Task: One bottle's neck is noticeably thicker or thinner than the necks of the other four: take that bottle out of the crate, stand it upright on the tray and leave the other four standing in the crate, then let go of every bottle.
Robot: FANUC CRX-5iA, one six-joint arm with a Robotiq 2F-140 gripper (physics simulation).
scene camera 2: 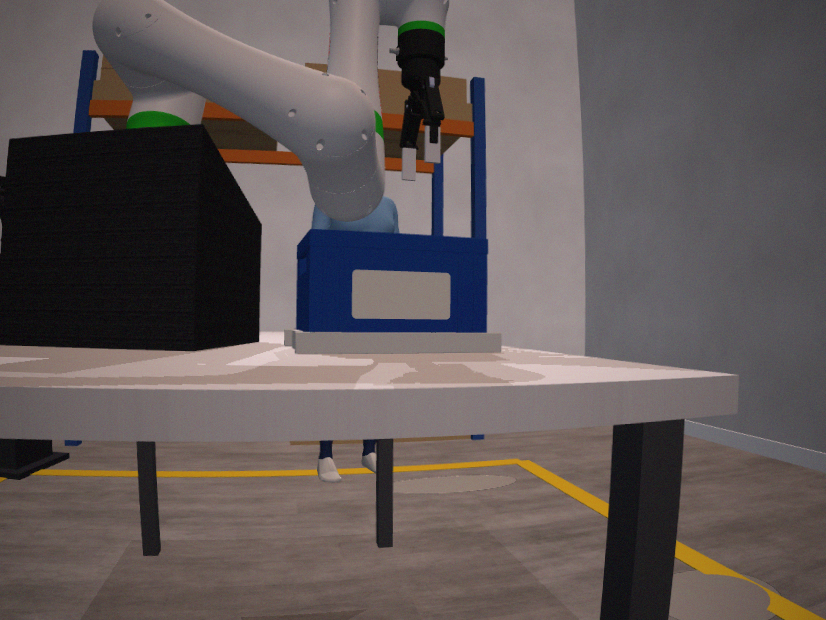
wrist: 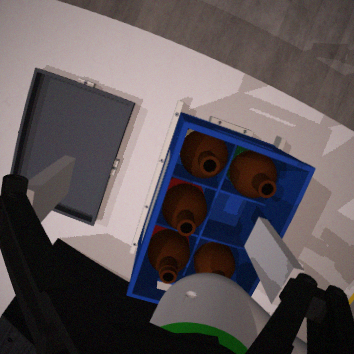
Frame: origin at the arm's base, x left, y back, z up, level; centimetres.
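Seen in the pictures: gripper, fingertip midpoint: (scene camera 2: 419,171) (wrist: 164,205); arm's base, link origin: (scene camera 2: 152,175).
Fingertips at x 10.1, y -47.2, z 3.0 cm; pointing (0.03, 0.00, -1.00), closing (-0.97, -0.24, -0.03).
Pixels of each thing's middle, then the offset from my fingertips to it. "spot": a spot on its surface instead.
- blue crate, body centre: (scene camera 2: 386,295) (wrist: 208,212) dx -11.6, dy +5.9, dz -23.7 cm
- back-left bottle, body centre: (wrist: 203,152) dx -5.1, dy -1.9, dz -23.9 cm
- back-right bottle, body centre: (wrist: 251,173) dx -13.7, dy -3.6, dz -23.9 cm
- middle-left bottle, body centre: (wrist: 183,205) dx -7.6, dy +7.2, dz -23.9 cm
- front-left bottle, body centre: (wrist: 168,249) dx -10.0, dy +15.6, dz -23.9 cm
- front-right bottle, body centre: (wrist: 213,261) dx -18.3, dy +13.3, dz -23.9 cm
- dark grey tray, surface spot: (wrist: 77,130) spot: dx +15.2, dy +8.2, dz -32.0 cm
The blue crate (scene camera 2: 413,256) (wrist: 301,185) holds several brown bottles: a back-left bottle (wrist: 200,145), a back-right bottle (wrist: 250,170), a middle-left bottle (wrist: 182,202), a front-left bottle (wrist: 167,247) and a front-right bottle (wrist: 214,255). The middle-right compartment is empty. The back-left bottle's mouth looks slightly wider, but I cannot tell surely; the arm hides the front-right bottle's mouth. The dark grey tray (wrist: 77,130) lies left of the crate in the wrist view and holds no bottle. My gripper (scene camera 2: 420,168) (wrist: 164,205) is open and empty, above the crate's top.
A big black block (scene camera 2: 100,240) stands on the table (scene camera 2: 333,413), left of the crate in the scene view. Pale fixture strips (scene camera 2: 400,343) (wrist: 156,182) run along the crate's base. A shelf rack (scene camera 2: 478,160) and a person in blue (scene camera 2: 376,218) are behind.
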